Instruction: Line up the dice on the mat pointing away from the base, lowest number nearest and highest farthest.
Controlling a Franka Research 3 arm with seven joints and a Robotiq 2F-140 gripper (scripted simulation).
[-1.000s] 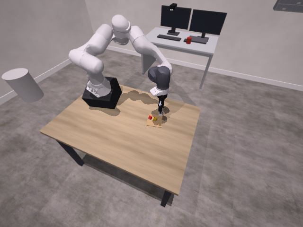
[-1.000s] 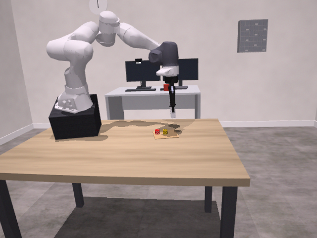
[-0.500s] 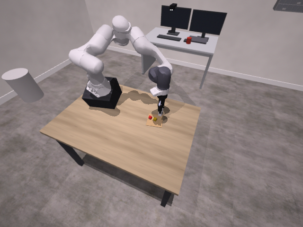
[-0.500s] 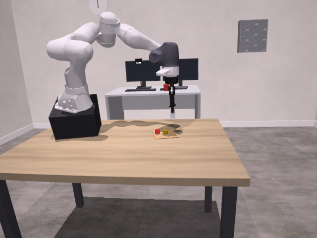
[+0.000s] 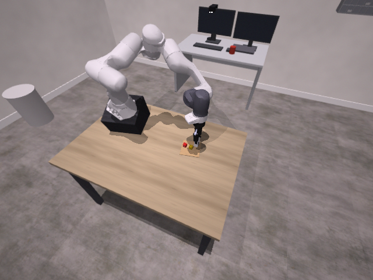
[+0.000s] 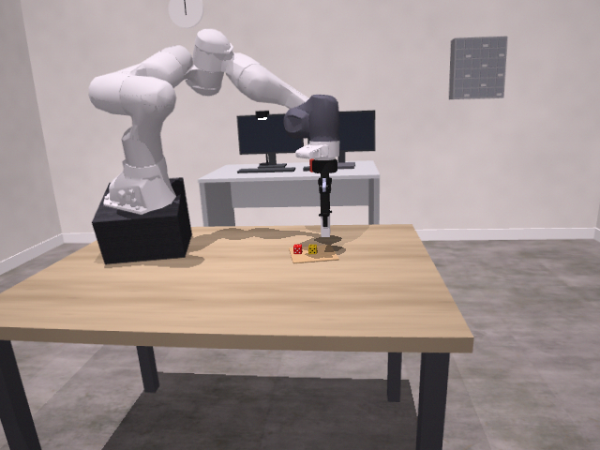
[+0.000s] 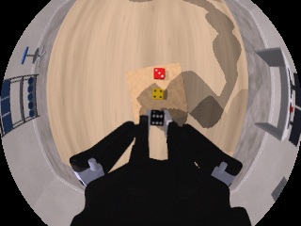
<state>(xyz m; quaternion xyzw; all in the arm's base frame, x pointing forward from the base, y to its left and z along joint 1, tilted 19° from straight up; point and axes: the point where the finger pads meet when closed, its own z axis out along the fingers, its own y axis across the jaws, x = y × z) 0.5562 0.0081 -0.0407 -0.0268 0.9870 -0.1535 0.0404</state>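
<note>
Now: hand 40 mm past the yellow die and 80 mm above it. Also, from my hand: black die (20 mm below); then red die (90 mm behind, 80 mm below); then tan mat (40 mm behind, 90 mm below).
</note>
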